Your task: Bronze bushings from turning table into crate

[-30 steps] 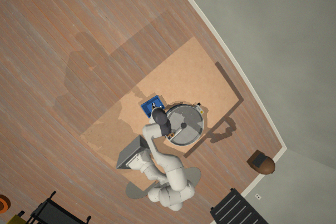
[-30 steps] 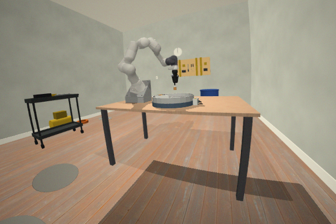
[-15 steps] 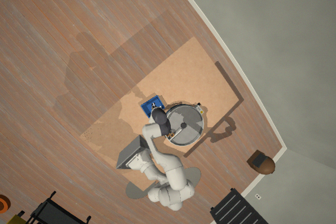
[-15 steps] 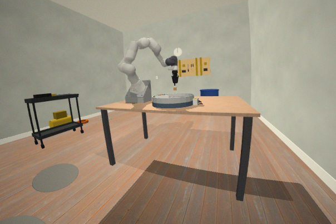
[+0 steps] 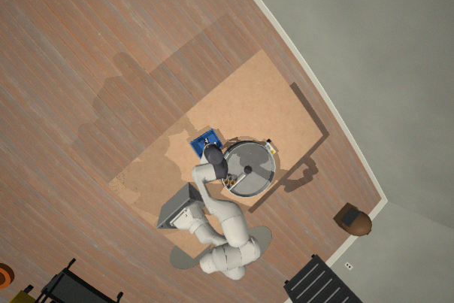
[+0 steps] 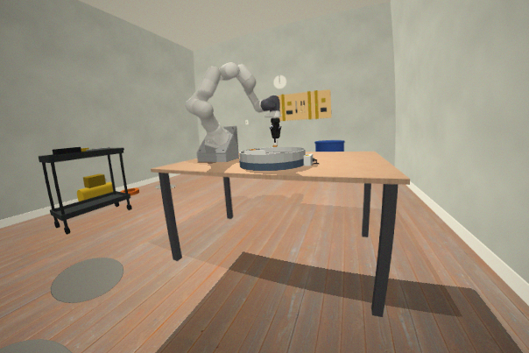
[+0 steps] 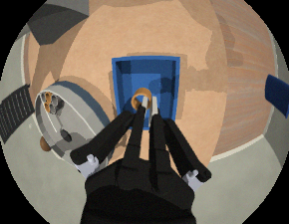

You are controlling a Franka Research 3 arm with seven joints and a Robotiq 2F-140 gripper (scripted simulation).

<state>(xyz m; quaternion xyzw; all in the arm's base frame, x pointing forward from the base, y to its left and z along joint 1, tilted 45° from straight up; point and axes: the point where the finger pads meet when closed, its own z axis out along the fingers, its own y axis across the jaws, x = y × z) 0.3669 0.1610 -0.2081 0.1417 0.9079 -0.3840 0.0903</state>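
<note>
The blue crate lies 10 mm to the right of my hand and 90 mm below it. From my hand the other things lie so: grey turning table 120 mm ahead, 360 mm to the right, 60 mm below.
</note>
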